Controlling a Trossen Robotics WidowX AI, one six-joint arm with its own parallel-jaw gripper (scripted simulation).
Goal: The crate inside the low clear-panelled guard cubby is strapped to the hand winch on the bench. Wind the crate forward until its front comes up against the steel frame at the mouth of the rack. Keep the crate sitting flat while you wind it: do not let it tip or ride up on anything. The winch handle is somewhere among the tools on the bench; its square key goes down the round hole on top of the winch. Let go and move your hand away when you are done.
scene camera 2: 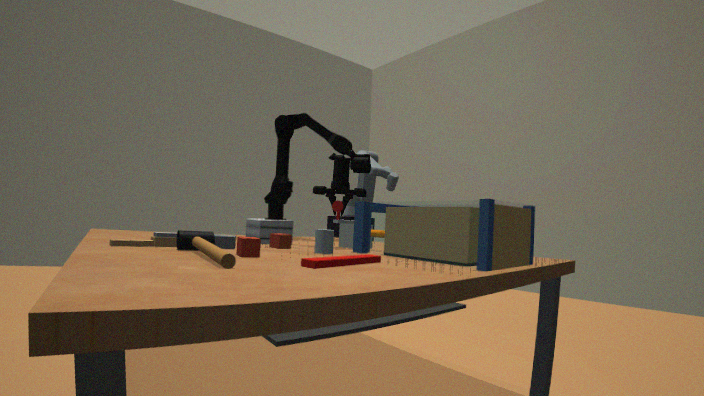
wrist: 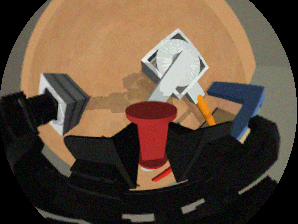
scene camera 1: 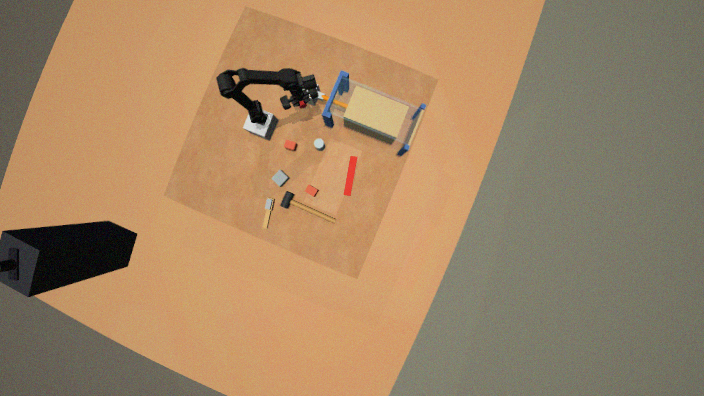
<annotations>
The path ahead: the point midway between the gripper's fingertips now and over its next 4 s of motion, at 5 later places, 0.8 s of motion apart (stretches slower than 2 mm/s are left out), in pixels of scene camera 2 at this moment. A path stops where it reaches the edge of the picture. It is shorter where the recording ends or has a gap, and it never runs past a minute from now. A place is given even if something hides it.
My gripper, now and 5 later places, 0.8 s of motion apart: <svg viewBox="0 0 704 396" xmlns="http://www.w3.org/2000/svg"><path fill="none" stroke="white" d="M338 215L342 215L351 216L357 216L366 217L371 217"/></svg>
</annotations>
